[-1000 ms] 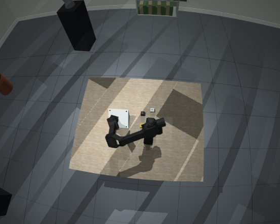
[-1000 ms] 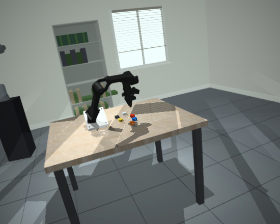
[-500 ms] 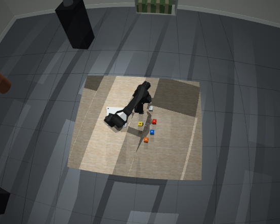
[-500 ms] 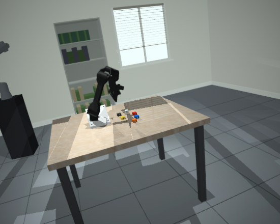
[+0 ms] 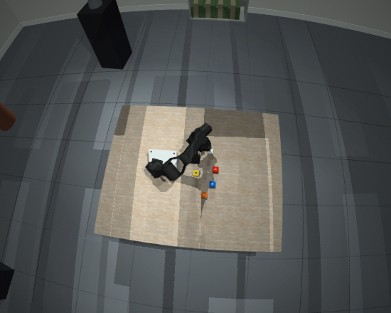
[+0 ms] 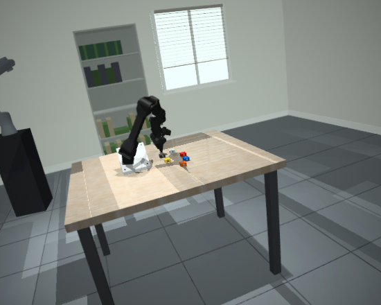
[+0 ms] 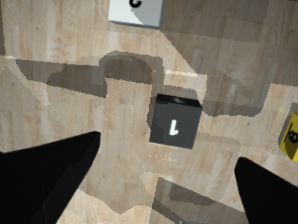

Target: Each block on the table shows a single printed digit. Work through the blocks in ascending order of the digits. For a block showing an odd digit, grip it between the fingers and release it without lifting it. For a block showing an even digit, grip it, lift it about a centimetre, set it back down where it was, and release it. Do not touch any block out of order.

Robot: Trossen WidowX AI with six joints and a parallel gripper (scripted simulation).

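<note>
Right now the black block is 30 mm below my gripper tip and 10 mm ahead of it. Also, from my gripper tip: white block (80 mm ahead, 50 mm to the left, 30 mm below); yellow block (110 mm to the right, 30 mm below, 30 mm ahead); red block (130 mm ahead, 60 mm to the right, 30 mm below).
</note>
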